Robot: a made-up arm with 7 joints. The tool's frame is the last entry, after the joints. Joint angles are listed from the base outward. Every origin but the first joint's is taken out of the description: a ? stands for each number. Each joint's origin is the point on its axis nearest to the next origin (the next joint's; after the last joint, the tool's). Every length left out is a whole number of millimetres.
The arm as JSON. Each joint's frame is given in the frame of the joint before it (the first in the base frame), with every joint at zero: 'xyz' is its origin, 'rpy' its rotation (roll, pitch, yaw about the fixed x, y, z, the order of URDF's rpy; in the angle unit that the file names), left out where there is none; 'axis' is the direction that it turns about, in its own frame. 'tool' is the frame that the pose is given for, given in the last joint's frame.
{
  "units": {
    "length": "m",
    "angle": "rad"
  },
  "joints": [
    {
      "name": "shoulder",
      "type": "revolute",
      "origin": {
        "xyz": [
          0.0,
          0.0,
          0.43
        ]
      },
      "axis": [
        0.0,
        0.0,
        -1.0
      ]
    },
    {
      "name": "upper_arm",
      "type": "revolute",
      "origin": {
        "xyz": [
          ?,
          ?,
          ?
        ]
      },
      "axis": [
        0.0,
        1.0,
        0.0
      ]
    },
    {
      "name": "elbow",
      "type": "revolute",
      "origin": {
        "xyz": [
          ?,
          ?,
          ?
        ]
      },
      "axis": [
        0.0,
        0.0,
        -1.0
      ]
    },
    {
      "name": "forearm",
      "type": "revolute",
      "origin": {
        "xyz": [
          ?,
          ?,
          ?
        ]
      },
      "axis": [
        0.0,
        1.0,
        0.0
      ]
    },
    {
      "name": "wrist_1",
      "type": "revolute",
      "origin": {
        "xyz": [
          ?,
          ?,
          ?
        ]
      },
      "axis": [
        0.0,
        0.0,
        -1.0
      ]
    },
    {
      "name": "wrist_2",
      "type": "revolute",
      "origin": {
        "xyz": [
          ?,
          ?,
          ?
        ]
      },
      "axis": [
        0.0,
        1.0,
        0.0
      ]
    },
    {
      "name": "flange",
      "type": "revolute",
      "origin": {
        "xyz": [
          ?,
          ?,
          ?
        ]
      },
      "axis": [
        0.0,
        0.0,
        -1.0
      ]
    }
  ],
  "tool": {
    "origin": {
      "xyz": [
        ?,
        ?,
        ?
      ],
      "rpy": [
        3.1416,
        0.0,
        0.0
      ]
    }
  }
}
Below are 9 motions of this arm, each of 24 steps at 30 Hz.
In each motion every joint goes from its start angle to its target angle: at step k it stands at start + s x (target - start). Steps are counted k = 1, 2, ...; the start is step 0. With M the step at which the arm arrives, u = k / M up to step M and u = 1 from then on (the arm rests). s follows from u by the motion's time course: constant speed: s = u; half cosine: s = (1 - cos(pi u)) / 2; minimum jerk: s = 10 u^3 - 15 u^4 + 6 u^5.
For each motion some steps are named. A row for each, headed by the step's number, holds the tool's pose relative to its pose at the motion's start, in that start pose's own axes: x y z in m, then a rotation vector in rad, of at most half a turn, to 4 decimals.
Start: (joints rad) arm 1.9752 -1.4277 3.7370 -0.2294 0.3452 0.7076 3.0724
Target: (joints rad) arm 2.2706 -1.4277 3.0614 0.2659 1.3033 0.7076 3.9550
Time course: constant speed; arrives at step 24
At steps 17, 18, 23, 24:
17: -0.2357 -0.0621 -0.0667 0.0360 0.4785 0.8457
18: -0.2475 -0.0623 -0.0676 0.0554 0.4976 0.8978
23: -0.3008 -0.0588 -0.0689 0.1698 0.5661 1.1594
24: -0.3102 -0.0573 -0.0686 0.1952 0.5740 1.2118

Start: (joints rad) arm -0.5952 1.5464 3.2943 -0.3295 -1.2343 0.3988 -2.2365
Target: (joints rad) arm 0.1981 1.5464 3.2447 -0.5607 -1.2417 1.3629 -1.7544
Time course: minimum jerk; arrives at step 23
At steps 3, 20, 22, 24:
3: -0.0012 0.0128 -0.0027 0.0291 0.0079 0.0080
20: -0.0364 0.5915 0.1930 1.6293 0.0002 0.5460
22: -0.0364 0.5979 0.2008 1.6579 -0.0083 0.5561
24: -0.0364 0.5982 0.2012 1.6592 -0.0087 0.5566

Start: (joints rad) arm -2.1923 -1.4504 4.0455 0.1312 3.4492 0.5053 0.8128
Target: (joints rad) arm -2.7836 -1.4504 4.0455 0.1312 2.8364 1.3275 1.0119
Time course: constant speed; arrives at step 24
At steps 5, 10, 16, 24:
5: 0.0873 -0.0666 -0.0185 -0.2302 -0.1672 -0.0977
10: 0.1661 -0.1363 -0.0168 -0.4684 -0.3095 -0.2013
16: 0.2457 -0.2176 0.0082 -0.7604 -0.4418 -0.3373
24: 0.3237 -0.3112 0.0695 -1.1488 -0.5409 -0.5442

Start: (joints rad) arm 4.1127 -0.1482 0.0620 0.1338 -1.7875 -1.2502 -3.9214
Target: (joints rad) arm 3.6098 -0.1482 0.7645 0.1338 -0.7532 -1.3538 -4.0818
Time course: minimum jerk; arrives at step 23
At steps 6, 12, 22, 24:
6: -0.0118 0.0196 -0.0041 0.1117 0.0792 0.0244
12: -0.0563 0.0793 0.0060 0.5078 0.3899 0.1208
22: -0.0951 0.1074 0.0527 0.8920 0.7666 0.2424
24: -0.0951 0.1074 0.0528 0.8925 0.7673 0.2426

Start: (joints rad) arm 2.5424 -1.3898 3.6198 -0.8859 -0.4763 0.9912 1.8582
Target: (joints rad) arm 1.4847 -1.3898 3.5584 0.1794 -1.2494 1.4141 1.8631
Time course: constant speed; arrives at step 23
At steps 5, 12, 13, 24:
5: -0.1412 -0.0105 -0.0373 -0.1578 0.3709 -0.1566
12: -0.3572 -0.0188 -0.0091 -0.4204 0.8908 -0.2965
13: -0.3870 -0.0198 0.0026 -0.4623 0.9631 -0.3094
24: -0.6290 -0.0369 0.2013 -0.9477 1.6200 -0.3524

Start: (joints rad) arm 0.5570 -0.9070 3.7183 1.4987 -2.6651 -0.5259 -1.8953
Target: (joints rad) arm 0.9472 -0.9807 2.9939 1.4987 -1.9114 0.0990 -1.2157
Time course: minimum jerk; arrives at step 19
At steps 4, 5, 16, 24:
4: -0.0108 0.0046 -0.0051 0.0371 0.0264 0.0905
5: -0.0196 0.0081 -0.0085 0.0680 0.0474 0.1597
16: -0.1735 0.0623 0.0266 0.8748 0.3261 1.1042
24: -0.1778 0.0639 0.0312 0.9145 0.3284 1.1291

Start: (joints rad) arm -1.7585 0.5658 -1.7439 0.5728 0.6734 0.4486 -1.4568
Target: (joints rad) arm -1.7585 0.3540 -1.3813 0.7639 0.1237 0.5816 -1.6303
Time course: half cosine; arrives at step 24
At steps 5, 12, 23, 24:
5: 0.0124 0.0058 -0.0012 0.0318 -0.0201 -0.0249
12: 0.0532 0.0307 -0.0022 0.1608 -0.0743 -0.1279
23: 0.0885 0.0631 0.0043 0.3227 -0.0917 -0.2757
24: 0.0887 0.0634 0.0044 0.3240 -0.0916 -0.2771

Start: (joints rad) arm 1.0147 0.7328 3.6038 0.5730 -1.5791 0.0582 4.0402
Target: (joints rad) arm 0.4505 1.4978 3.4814 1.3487 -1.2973 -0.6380 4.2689
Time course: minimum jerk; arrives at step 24
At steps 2, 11, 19, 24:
2: 0.0015 -0.0017 0.0005 -0.0046 -0.0022 -0.0017
11: 0.0826 -0.1531 0.0698 -0.3853 -0.1094 -0.1294
19: 0.0815 -0.3252 0.2073 -0.8229 -0.0733 -0.2470
24: 0.0752 -0.3427 0.2271 -0.8731 -0.0587 -0.2578

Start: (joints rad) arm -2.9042 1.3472 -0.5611 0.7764 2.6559 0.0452 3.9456
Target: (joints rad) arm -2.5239 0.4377 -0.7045 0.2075 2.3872 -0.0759 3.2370
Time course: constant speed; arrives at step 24
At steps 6, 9, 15, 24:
6: -0.2133 0.0329 0.0838 0.0163 0.3591 -0.2195
9: -0.3079 0.0417 0.1516 -0.0105 0.5388 -0.3141
15: -0.4598 0.0362 0.3274 -0.1355 0.8858 -0.4611
24: -0.5674 -0.0433 0.6434 -0.4970 1.3223 -0.5430

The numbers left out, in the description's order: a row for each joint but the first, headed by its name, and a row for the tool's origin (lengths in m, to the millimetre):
upper_arm: 0.0 -0.012 0.0
elbow: 0.0 0.0 0.306
forearm: 0.0 -0.011 0.0
wrist_1: 0.0 0.0 0.292
wrist_2: 0.0 0.0 0.0
flange: 0.0 0.0 0.162
tool: 0.0 0.0 0.0

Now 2 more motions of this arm.
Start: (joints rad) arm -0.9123 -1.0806 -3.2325 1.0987 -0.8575 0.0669 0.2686
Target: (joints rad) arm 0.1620 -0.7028 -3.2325 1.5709 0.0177 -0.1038 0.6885
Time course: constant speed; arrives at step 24
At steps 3, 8, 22, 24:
3: -0.0510 0.0671 0.0240 0.1028 0.0710 0.0843
8: -0.1169 0.1785 0.0835 0.2899 0.1527 0.2224
22: -0.1650 0.4369 0.3370 0.8418 0.1196 0.5681
24: -0.1563 0.4629 0.3779 0.9146 0.0835 0.6097

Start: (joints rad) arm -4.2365 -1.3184 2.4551 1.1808 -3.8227 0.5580 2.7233
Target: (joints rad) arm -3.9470 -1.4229 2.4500 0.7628 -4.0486 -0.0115 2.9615
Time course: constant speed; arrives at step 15
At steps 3, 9, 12, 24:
3: -0.0361 -0.0122 -0.0161 0.0130 -0.0079 -0.0514
9: -0.1148 -0.0391 -0.0369 -0.0044 -0.0372 -0.1501
12: -0.1572 -0.0534 -0.0410 -0.0353 -0.0554 -0.1933
24: -0.2014 -0.0679 -0.0403 -0.0805 -0.0737 -0.2296

